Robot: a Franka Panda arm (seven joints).
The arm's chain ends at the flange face. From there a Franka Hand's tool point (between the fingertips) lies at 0.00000 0.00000 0.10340 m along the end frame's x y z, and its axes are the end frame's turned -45 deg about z.
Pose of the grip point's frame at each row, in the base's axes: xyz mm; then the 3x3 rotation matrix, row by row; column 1 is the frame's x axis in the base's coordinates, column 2 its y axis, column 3 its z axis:
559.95 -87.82 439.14; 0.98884 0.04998 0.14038; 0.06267 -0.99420 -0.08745; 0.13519 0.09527 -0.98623
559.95 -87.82 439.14; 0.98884 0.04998 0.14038; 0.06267 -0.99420 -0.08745; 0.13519 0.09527 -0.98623
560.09 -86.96 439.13; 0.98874 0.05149 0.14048; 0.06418 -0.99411 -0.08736; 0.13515 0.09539 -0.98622
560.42 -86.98 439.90; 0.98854 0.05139 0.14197; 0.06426 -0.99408 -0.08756; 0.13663 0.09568 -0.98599
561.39 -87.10 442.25; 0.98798 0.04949 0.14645; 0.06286 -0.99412 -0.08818; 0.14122 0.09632 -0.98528
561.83 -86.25 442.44; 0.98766 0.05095 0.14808; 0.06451 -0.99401 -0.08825; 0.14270 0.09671 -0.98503
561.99 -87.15 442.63; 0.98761 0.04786 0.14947; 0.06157 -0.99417 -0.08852; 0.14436 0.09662 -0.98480
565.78 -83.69 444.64; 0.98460 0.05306 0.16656; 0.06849 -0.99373 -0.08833; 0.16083 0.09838 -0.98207
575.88 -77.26 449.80; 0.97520 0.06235 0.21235; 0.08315 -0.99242 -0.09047; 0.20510 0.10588 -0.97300
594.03 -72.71 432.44; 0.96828 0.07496 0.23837; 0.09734 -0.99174 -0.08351; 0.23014 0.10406 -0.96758
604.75 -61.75 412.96; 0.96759 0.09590 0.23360; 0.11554 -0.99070 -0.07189; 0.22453 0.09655 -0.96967
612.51 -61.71 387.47; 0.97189 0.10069 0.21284; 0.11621 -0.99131 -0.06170; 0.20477 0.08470 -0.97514
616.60 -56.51 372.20; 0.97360 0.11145 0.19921; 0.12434 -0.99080 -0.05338; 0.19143 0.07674 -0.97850
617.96 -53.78 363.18; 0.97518 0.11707 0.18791; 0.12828 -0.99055 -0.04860; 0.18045 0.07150 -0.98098
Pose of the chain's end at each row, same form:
545.43 -78.78 541.12; 0.73456 -0.66387 0.14038; -0.65869 -0.74732 -0.08745; 0.16296 -0.02823 -0.98623
545.43 -78.78 541.12; 0.73456 -0.66387 0.14038; -0.65869 -0.74732 -0.08745; 0.16296 -0.02823 -0.98623
545.56 -77.93 541.11; 0.73555 -0.66274 0.14048; -0.65756 -0.74832 -0.08736; 0.16302 -0.02811 -0.98622
545.74 -77.93 541.85; 0.73534 -0.66267 0.14197; -0.65748 -0.74836 -0.08756; 0.16427 -0.02896 -0.98599
546.25 -77.98 544.13; 0.73360 -0.66361 0.14645; -0.65850 -0.74740 -0.08818; 0.16797 -0.03175 -0.98528
546.52 -77.12 544.29; 0.73441 -0.66235 0.14808; -0.65726 -0.74849 -0.08825; 0.16929 -0.03252 -0.98503
546.53 -78.00 544.46; 0.73219 -0.66450 0.14947; -0.65945 -0.74652 -0.08852; 0.17040 -0.03376 -0.98480
548.56 -74.56 546.19; 0.73374 -0.65870 0.16656; -0.65424 -0.75110 -0.08833; 0.18329 -0.04416 -0.98207
553.92 -67.91 550.41; 0.73366 -0.64548 0.21235; -0.64295 -0.76054 -0.09047; 0.21990 -0.07016 -0.97300
569.38 -64.08 532.49; 0.73768 -0.63167 0.23837; -0.63244 -0.77010 -0.08351; 0.23632 -0.08915 -0.96758
580.60 -54.32 513.22; 0.75200 -0.61638 0.23360; -0.61883 -0.78223 -0.07189; 0.22704 -0.09050 -0.96967
590.50 -55.33 488.30; 0.75843 -0.61603 0.21284; -0.61879 -0.78313 -0.06170; 0.20469 -0.08490 -0.97514
596.00 -50.99 473.38; 0.76725 -0.60963 0.19921; -0.61268 -0.78852 -0.05338; 0.18962 -0.08110 -0.97850
598.53 -48.75 464.61; 0.77234 -0.60678 0.18791; -0.60972 -0.79113 -0.04860; 0.17816 -0.07704 -0.98098

